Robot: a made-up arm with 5 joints. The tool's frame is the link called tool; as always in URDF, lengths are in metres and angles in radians. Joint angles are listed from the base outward. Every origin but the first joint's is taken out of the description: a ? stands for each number. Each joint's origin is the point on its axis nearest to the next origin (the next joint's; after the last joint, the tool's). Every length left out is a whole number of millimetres.
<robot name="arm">
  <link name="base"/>
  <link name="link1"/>
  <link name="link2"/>
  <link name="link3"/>
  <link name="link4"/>
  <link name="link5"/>
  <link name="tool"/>
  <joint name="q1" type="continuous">
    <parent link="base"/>
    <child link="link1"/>
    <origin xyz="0 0 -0.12"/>
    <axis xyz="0 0 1"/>
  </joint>
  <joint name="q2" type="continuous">
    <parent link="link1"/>
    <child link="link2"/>
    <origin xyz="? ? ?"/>
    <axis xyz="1 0 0"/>
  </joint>
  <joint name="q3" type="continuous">
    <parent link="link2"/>
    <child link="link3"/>
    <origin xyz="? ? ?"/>
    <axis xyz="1 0 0"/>
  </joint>
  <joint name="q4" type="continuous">
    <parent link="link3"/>
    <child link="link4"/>
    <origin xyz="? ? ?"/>
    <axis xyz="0 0 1"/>
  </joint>
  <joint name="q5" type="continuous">
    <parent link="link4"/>
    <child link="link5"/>
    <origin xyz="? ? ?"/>
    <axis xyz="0 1 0"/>
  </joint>
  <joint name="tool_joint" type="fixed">
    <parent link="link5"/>
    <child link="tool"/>
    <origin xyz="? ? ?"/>
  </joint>
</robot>
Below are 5 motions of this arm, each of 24 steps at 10 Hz.
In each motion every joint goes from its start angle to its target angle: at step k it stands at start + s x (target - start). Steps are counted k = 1, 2, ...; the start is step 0. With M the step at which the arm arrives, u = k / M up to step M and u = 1 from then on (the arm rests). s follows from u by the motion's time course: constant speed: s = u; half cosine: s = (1 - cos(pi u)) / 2; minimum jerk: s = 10 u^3 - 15 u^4 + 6 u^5.
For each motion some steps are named. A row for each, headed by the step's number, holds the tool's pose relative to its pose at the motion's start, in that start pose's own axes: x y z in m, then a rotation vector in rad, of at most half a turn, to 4 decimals.
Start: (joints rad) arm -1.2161 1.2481 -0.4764 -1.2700 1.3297
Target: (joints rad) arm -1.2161 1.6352 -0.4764 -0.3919 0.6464
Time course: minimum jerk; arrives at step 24
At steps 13, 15, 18, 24:
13: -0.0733 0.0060 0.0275 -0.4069 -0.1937 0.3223
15: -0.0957 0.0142 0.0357 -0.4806 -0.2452 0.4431
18: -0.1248 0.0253 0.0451 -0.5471 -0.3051 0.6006
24: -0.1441 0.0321 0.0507 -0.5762 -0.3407 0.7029

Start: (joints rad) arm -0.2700 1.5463 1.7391 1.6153 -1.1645
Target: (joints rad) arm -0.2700 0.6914 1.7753 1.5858 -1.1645
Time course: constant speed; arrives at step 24
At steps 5, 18, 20, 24:
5: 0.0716 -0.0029 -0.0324 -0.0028 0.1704 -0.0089
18: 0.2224 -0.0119 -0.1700 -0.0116 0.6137 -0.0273
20: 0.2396 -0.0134 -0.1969 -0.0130 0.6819 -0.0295
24: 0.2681 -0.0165 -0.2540 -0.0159 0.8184 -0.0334

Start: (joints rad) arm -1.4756 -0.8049 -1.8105 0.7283 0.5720
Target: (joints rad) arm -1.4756 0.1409 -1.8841 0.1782 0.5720
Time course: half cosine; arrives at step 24
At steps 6, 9, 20, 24:
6: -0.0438 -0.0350 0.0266 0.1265 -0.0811 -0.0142
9: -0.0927 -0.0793 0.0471 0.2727 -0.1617 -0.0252
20: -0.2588 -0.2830 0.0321 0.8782 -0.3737 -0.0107
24: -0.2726 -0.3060 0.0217 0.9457 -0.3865 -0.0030

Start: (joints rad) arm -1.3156 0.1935 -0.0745 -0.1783 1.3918
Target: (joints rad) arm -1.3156 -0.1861 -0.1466 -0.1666 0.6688
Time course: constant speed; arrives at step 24
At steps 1, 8, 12, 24:
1: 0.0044 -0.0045 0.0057 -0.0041 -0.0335 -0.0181
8: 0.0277 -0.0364 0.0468 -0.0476 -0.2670 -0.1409
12: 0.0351 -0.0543 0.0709 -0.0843 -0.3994 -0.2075
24: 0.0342 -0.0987 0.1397 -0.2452 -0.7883 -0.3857

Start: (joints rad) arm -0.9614 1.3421 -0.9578 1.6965 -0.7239
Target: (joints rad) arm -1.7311 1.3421 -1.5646 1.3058 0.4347
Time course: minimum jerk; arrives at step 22
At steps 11, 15, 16, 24:
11: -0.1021 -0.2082 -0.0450 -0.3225 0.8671 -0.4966
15: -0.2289 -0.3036 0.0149 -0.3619 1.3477 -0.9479
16: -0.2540 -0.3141 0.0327 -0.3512 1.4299 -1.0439
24: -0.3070 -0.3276 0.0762 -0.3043 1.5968 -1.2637

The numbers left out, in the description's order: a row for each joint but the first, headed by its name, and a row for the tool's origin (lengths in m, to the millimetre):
q2: 0.243 0.113 0
q3: 0 0.113 -0.334
q4: 0 -0.022 0.221
q5: -0.065 0.055 0
tool: 0.18 0 -0.047

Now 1 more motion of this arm.
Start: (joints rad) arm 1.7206 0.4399 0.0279 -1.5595 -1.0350
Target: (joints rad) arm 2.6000 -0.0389 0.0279 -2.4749 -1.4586
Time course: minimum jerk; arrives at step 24
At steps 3, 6, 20, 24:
3: -0.0030 -0.0027 0.0028 -0.0050 -0.0145 0.0044
6: -0.0189 -0.0178 0.0183 -0.0292 -0.0947 0.0263
20: -0.1378 -0.2268 0.1329 -0.0345 -0.8724 -0.0102
24: -0.1406 -0.2372 0.1352 -0.0286 -0.8983 -0.0221

